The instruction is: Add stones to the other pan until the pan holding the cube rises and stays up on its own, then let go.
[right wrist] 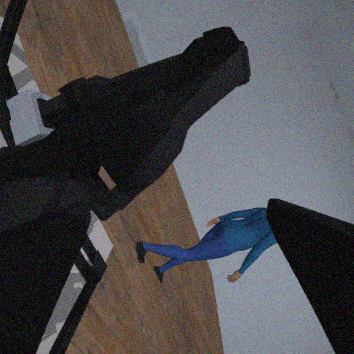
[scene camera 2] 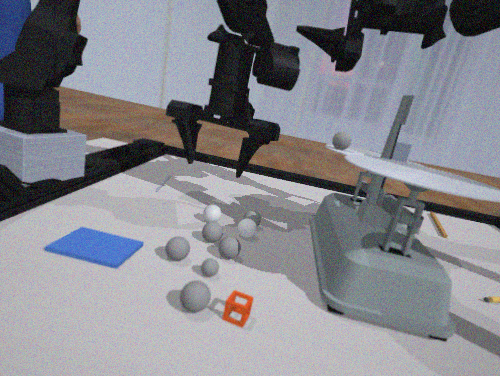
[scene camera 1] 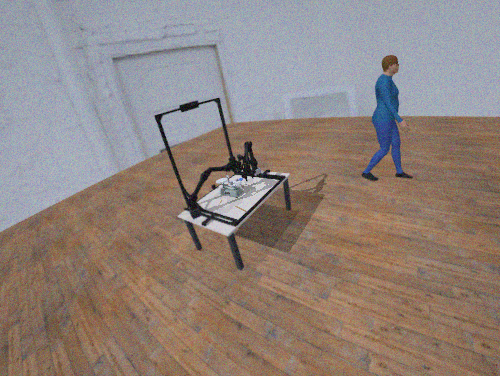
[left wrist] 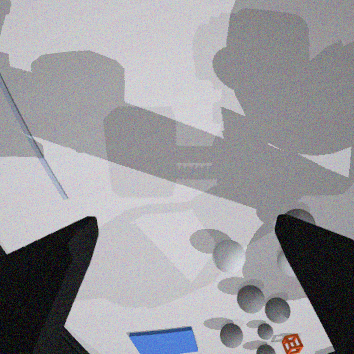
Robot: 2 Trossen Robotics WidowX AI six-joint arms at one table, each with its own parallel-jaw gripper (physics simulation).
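Frame: origin at the left arm's base, x right, y ahead, z up, level; millimetres.
Where they show: left gripper, fingertip midpoint: (scene camera 2: 213,170) (scene camera 1: 249,180) (left wrist: 188,224); right gripper, fingertip midpoint: (right wrist: 179,208) (scene camera 1: 243,160); left arm's base, link origin: (right wrist: 50,114) (scene camera 2: 31,128) (scene camera 1: 255,168); right arm's base, link origin: (scene camera 1: 193,208).
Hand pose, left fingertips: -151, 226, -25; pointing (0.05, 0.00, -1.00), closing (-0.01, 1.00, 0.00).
Observation:
Each offset is from my left fingertips to the top centre of the thing, as dx, dy, dz.
Several round stones, among them a pale one @(+67, +41, -35) (scene camera 2: 212,213) (left wrist: 229,256) and a large grey one @(+268, +129, -35) (scene camera 2: 195,296), lie on the table left of the grey-green balance @(+44, +268, +171) (scene camera 2: 385,270) (scene camera 1: 231,190). The near white pan @(+136, +292, +94) (scene camera 2: 425,175) is in view. Another stone @(-24, +193, +109) (scene camera 2: 341,140) sits up at the far pan's edge. A grey-blue block @(-25, +274, +112) (scene camera 2: 403,150) shows partly behind the balance's upright; I cannot tell surely whether it is the cube. My left gripper (scene camera 2: 215,169) (left wrist: 188,224) is open and empty above the table, behind the stones. My right gripper (right wrist: 179,208) is open and empty, high above the balance.
A blue flat plate @(+237, -15, -57) (scene camera 2: 95,246) (left wrist: 165,341) lies left of the stones. An orange open-frame cube @(+255, +168, -42) (scene camera 2: 238,308) (left wrist: 292,344) stands in front. A thin rod @(-36, -117, -61) (scene camera 2: 163,183) (left wrist: 40,150) lies behind. A pencil @(-311, +409, -55) (scene camera 2: 438,224) lies beyond the balance. A person (scene camera 1: 387,115) (right wrist: 235,235) stands away from the table.

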